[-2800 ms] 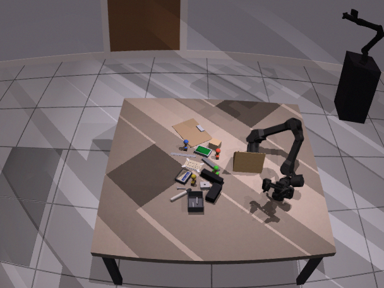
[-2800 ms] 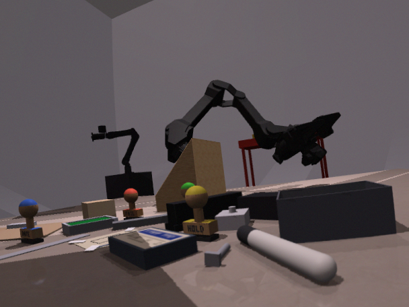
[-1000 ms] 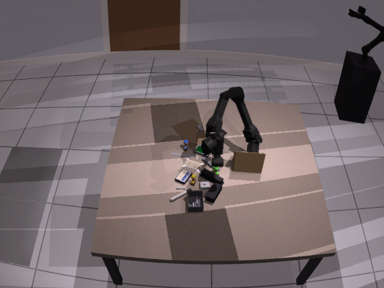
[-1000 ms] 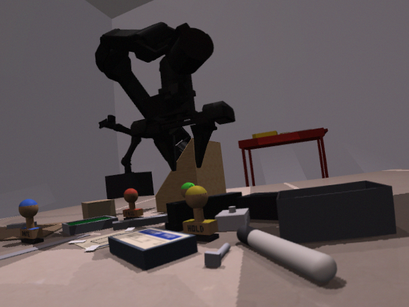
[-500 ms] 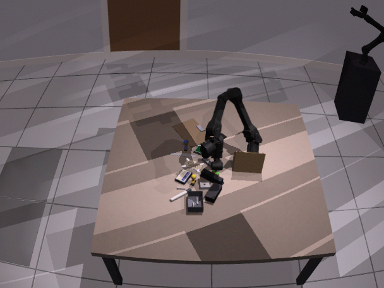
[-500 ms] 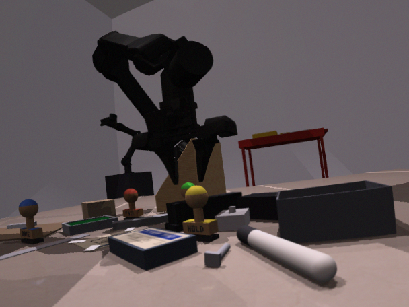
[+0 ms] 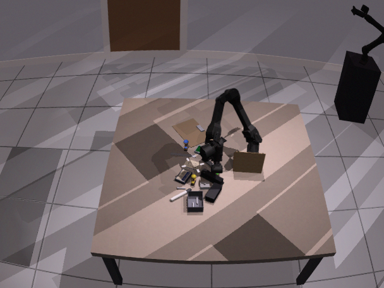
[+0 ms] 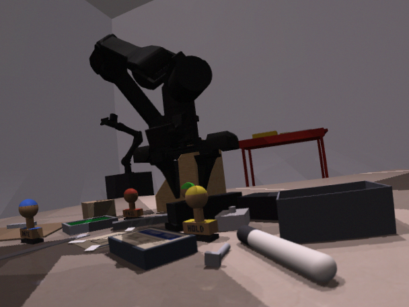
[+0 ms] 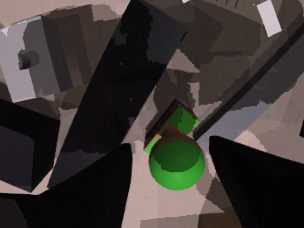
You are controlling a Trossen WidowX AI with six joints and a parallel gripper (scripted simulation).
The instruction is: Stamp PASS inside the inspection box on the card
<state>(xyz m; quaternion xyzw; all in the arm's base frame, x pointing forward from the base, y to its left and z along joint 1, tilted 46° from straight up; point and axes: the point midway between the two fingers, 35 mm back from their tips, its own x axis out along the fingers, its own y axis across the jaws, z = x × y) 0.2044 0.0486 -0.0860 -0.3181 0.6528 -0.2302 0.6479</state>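
My gripper tip is now 2 cm above the green-knobbed stamp. From my gripper tip the other things lie so: yellow-knobbed hold stamp: 11 cm ahead, 8 cm to the left, 2 cm below; then card: 13 cm ahead, 5 cm to the right, 4 cm below; then red-knobbed stamp: 14 cm to the right, 2 cm below.
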